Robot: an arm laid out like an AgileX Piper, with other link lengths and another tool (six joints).
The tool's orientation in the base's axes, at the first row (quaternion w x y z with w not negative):
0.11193, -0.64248, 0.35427, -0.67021
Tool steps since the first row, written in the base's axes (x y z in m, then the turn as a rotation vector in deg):
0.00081, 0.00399, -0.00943, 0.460, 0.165, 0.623
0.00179, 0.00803, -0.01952, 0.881, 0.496, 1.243
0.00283, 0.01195, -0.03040, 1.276, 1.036, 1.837
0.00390, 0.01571, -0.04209, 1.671, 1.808, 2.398
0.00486, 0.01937, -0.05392, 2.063, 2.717, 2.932
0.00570, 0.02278, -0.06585, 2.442, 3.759, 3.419
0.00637, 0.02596, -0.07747, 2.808, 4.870, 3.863
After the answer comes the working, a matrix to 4 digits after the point.
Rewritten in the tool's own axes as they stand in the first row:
-0.00991, 0.00270, 0.00016, 0.319, -0.645, 0.330
-0.02039, 0.00572, 0.00052, 0.540, -1.397, 0.569
-0.03142, 0.00929, 0.00103, 0.619, -2.276, 0.716
-0.04300, 0.01348, 0.00169, 0.531, -3.302, 0.789
-0.05461, 0.01785, 0.00229, 0.340, -4.411, 0.816
-0.06613, 0.02251, 0.00286, 0.033, -5.582, 0.790
-0.07724, 0.02719, 0.00333, -0.347, -6.773, 0.733

The tool's axes in the first row as the columns of a matrix, in the base's axes (rounded; the answer above uses it unrounded):
-0.1494, -0.3052, 0.9405
-0.6053, -0.7239, -0.3310
0.7819, -0.6187, -0.0766

